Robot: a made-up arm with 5 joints.
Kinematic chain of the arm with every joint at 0, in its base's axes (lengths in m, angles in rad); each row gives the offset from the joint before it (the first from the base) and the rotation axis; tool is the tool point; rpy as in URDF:
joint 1: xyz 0 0 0.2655 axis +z
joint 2: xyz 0 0 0 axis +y
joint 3: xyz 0.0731 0 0.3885 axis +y
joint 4: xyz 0.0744 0 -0.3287 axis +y
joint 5: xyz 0.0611 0 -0.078 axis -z
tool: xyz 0 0 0 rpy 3.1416 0 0
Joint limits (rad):
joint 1: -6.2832..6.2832
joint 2: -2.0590..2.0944
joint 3: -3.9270..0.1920
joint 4: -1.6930..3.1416
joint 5: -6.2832..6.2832
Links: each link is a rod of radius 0.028 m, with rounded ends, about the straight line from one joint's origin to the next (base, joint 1, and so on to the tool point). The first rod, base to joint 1, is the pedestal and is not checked.
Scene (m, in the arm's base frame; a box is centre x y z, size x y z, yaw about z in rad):
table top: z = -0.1
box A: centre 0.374 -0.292 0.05 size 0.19 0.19 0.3 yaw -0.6
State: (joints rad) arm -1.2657 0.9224 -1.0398 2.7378 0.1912
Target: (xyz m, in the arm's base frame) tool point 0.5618 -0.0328 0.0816
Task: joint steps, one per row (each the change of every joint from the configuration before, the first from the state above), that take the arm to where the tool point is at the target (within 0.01 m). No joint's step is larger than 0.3 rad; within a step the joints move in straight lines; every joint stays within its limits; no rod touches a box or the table.
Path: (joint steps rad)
1: 0.2256 -0.1615 -0.2225 -0.1532 -0.0123
2: 0.2256 -0.1615 -0.2225 -0.1532 -0.0122
3: 0.2257 -0.1614 -0.2225 -0.1532 -0.0123
4: 0.1768 0.2477 -0.0455 0.0282 0.0123
5: 0.1768 0.2477 -0.0454 0.0283 0.0122
6: 0.1769 0.2477 -0.0454 0.0282 0.0123

